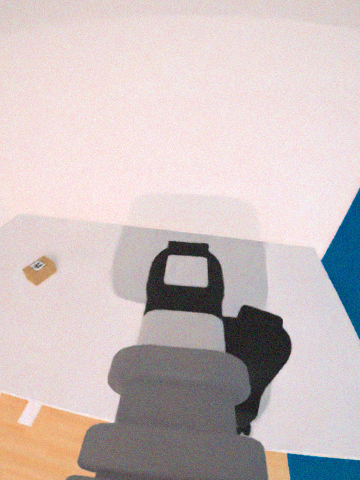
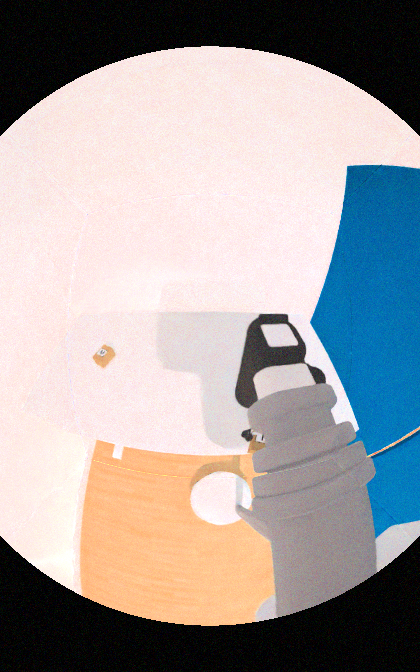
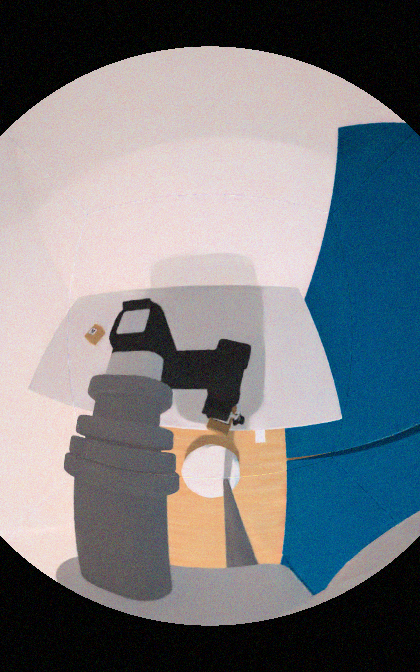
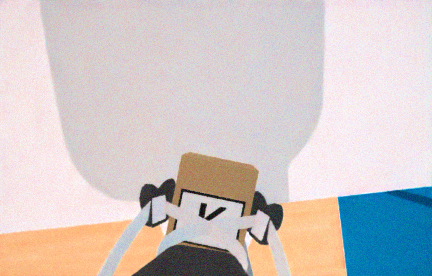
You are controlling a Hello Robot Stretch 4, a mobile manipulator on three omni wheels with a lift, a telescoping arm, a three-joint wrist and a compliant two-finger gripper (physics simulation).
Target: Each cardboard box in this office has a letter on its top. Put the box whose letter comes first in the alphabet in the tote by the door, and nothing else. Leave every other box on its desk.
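Frame: origin at the robot's base, x left, y back, z up, level; centimetres.
Where they show: gripper, fingertip midpoint: [image 4: 211,200].
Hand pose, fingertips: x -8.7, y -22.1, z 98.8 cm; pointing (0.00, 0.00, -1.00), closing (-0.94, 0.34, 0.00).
Each offset is from my fingertips to the top centre of the thing. Level surfaces: height alone.
My gripper [image 4: 211,200] [image 3: 226,421] is shut on a cardboard box {dx +0.2, dy +0.4, dz +4.8 cm} [image 4: 217,172] [image 3: 218,425] [image 2: 256,445], one finger on each side. The letter on its white label looks like a K; its lower part is hidden by the gripper. The held box appears over the front edge of the white desk {dz -6.6 cm} [image 1: 75,340] [image 2: 125,410] [image 3: 305,385] [image 4: 375,100]. Another cardboard box {dx +61.9, dy -39.8, dz -1.5 cm} [image 1: 40,272] [image 2: 104,356] [image 3: 94,334] sits on the desk at the left; its small letter looks like an M. The tote and the door do not show.
A round white object [image 2: 215,500] [image 3: 207,472] stands on the wooden floor {dz -101.6 cm} [image 1: 45,445] in front of the desk. A blue surface [image 1: 345,280] [image 2: 385,300] [image 3: 380,300] is at the right. A pale wall [image 1: 175,125] rises behind the desk. The grey arm [image 1: 175,410] covers part of the desk.
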